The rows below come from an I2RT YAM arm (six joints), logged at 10 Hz.
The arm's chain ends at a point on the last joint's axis. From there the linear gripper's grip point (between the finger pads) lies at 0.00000 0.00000 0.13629 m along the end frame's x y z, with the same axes.
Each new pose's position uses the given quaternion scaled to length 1; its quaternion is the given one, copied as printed.
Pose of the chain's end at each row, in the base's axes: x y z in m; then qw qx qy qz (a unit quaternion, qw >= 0):
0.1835 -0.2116 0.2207 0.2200 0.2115 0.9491 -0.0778
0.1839 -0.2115 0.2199 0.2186 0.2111 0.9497 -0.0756
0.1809 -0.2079 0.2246 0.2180 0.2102 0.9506 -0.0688
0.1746 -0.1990 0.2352 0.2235 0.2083 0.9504 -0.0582
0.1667 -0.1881 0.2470 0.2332 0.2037 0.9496 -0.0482
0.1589 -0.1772 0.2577 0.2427 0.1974 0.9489 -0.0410
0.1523 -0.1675 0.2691 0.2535 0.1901 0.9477 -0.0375
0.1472 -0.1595 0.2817 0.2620 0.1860 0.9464 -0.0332
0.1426 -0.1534 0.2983 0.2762 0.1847 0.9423 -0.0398
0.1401 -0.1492 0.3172 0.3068 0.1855 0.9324 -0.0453
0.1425 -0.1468 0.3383 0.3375 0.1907 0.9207 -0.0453
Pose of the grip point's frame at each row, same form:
0.2359 -0.2444 0.0993 0.2200 0.2115 0.9491 -0.0778
0.2361 -0.2436 0.0982 0.2186 0.2111 0.9497 -0.0756
0.2334 -0.2382 0.1026 0.2180 0.2102 0.9506 -0.0688
0.2292 -0.2268 0.1134 0.2235 0.2083 0.9504 -0.0582
0.2244 -0.2135 0.1262 0.2332 0.2037 0.9496 -0.0482
0.2195 -0.2009 0.1379 0.2427 0.1974 0.9489 -0.0410
0.2158 -0.1903 0.1507 0.2535 0.1901 0.9477 -0.0375
0.2131 -0.1813 0.1644 0.2620 0.1860 0.9464 -0.0332
0.2115 -0.1775 0.1832 0.2762 0.1847 0.9423 -0.0398
0.2158 -0.1762 0.2071 0.3068 0.1855 0.9324 -0.0453
0.2248 -0.1757 0.2336 0.3375 0.1907 0.9207 -0.0453

